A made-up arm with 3 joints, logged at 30 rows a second.
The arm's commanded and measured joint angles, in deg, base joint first. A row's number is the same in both.
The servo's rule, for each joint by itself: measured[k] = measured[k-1] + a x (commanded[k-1-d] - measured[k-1]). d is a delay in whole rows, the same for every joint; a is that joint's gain. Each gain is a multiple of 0.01, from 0.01 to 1. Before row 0 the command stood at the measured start. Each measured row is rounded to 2 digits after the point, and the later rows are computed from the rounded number. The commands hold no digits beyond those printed.
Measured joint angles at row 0:
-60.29 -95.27 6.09
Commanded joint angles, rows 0 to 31:
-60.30 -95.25 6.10
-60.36 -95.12 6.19
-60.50 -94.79 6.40
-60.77 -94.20 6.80
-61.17 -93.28 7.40
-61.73 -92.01 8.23
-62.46 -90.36 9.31
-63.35 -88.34 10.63
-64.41 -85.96 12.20
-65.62 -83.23 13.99
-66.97 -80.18 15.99
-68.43 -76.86 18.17
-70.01 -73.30 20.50
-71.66 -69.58 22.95
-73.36 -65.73 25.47
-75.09 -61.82 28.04
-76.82 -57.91 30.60
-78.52 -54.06 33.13
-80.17 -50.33 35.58
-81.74 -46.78 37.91
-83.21 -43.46 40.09
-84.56 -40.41 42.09
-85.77 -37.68 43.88
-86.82 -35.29 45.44
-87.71 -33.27 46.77
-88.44 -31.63 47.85
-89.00 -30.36 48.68
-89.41 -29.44 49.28
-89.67 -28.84 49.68
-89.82 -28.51 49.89
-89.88 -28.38 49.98
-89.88 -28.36 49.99
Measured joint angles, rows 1 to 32:
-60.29 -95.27 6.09
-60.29 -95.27 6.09
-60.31 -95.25 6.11
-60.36 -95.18 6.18
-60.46 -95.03 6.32
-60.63 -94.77 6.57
-60.89 -94.36 6.95
-61.27 -93.76 7.49
-61.77 -92.95 8.21
-62.40 -91.90 9.13
-63.17 -90.60 10.25
-64.08 -89.04 11.57
-65.12 -87.21 13.09
-66.29 -85.12 14.79
-67.58 -82.79 16.67
-68.97 -80.23 18.69
-70.44 -77.47 20.84
-71.97 -74.54 23.08
-73.54 -71.47 25.39
-75.13 -68.30 27.73
-76.72 -65.07 30.07
-78.28 -61.83 32.37
-79.79 -58.62 34.61
-81.23 -55.48 36.74
-82.57 -52.45 38.74
-83.80 -49.57 40.59
-84.91 -46.88 42.26
-85.89 -44.40 43.74
-86.73 -42.16 45.01
-87.44 -40.16 46.08
-88.01 -38.41 46.96
-88.46 -36.91 47.65
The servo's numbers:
d 1
a 0.24 0.15 0.23

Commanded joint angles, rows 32 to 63:
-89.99 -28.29 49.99
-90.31 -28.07 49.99
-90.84 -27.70 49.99
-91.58 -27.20 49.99
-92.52 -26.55 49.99
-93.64 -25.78 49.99
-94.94 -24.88 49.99
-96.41 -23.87 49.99
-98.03 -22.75 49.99
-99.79 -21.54 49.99
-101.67 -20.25 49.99
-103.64 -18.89 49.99
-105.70 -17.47 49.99
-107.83 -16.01 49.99
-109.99 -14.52 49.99
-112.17 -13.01 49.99
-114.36 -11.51 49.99
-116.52 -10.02 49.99
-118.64 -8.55 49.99
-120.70 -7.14 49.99
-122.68 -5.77 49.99
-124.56 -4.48 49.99
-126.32 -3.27 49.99
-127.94 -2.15 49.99
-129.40 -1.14 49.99
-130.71 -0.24 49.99
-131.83 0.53 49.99
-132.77 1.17 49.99
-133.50 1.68 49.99
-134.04 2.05 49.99
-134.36 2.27 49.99
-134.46 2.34 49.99
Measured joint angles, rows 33 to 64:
-88.80 -35.63 48.19
-89.09 -34.53 48.60
-89.38 -33.56 48.92
-89.73 -32.68 49.17
-90.17 -31.86 49.36
-90.73 -31.06 49.50
-91.43 -30.27 49.61
-92.27 -29.46 49.70
-93.26 -28.62 49.77
-94.40 -27.74 49.82
-95.69 -26.81 49.86
-97.13 -25.83 49.89
-98.69 -24.79 49.91
-100.37 -23.69 49.93
-102.16 -22.54 49.94
-104.04 -21.34 49.95
-105.99 -20.09 49.96
-108.00 -18.80 49.97
-110.04 -17.48 49.97
-112.10 -16.14 49.97
-114.16 -14.79 49.97
-116.20 -13.44 49.97
-118.21 -12.10 49.97
-120.16 -10.78 49.97
-122.03 -9.49 49.97
-123.80 -8.24 49.97
-125.46 -7.04 49.97
-126.99 -5.90 49.97
-128.38 -4.84 49.97
-129.61 -3.86 49.97
-130.67 -2.97 49.97
-131.56 -2.18 49.97

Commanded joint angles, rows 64 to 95:
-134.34 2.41 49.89
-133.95 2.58 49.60
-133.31 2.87 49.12
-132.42 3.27 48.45
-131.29 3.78 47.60
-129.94 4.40 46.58
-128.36 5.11 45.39
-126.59 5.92 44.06
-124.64 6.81 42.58
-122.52 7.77 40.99
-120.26 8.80 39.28
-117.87 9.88 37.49
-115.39 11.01 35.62
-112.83 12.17 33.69
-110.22 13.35 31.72
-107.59 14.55 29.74
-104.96 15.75 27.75
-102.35 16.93 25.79
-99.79 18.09 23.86
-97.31 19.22 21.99
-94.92 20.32 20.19
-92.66 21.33 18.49
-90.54 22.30 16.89
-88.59 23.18 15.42
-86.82 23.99 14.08
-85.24 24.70 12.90
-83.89 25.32 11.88
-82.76 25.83 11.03
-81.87 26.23 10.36
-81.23 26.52 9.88
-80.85 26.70 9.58
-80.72 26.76 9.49
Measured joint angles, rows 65 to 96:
-132.26 -1.50 49.97
-132.76 -0.91 49.95
-133.05 -0.39 49.87
-133.11 0.10 49.70
-132.94 0.58 49.41
-132.54 1.06 48.99
-131.92 1.56 48.44
-131.07 2.09 47.74
-129.99 2.66 46.89
-128.71 3.28 45.90
-127.22 3.95 44.77
-125.55 4.68 43.51
-123.71 5.46 42.13
-121.71 6.29 40.63
-119.58 7.17 39.03
-117.33 8.10 37.35
-114.99 9.07 35.60
-112.58 10.07 33.79
-110.12 11.10 31.95
-107.64 12.15 30.09
-105.16 13.21 28.23
-102.70 14.28 26.38
-100.29 15.34 24.57
-97.95 16.38 22.80
-95.70 17.40 21.10
-93.57 18.39 19.49
-91.57 19.34 17.97
-89.73 20.24 16.57
-88.06 21.08 15.30
-86.57 21.85 14.16
-85.29 22.55 13.18
-84.22 23.17 12.35

